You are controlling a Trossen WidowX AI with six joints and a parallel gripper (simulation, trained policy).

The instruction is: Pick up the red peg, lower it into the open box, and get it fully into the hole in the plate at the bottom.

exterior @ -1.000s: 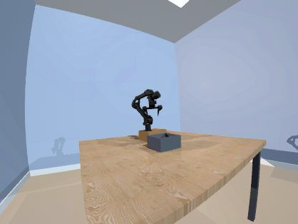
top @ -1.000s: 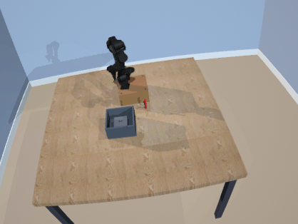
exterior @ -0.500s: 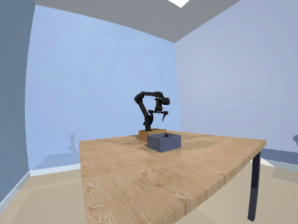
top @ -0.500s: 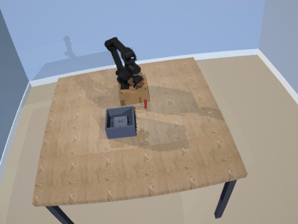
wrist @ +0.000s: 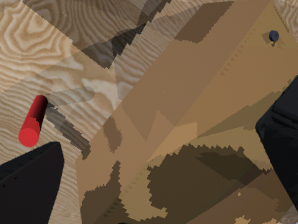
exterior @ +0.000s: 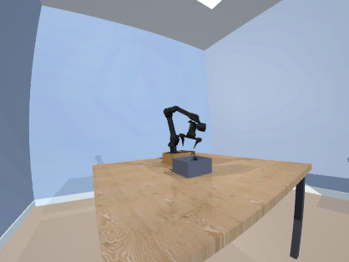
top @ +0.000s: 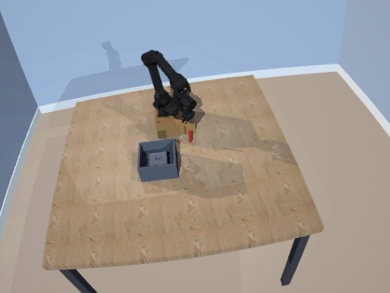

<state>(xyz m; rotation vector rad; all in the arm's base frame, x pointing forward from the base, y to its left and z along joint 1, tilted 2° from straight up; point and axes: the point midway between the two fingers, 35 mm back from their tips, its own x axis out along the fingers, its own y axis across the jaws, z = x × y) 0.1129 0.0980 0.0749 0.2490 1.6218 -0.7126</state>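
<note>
Right now the red peg is 11 cm below my gripper tip, 7 cm to the left of it and 3 cm ahead of it. The rest, counted from my gripper tip: grey box 21 cm ahead, 12 cm below, 9 cm to the right; grey plate 21 cm ahead, 10 cm below, 9 cm to the right.
</note>
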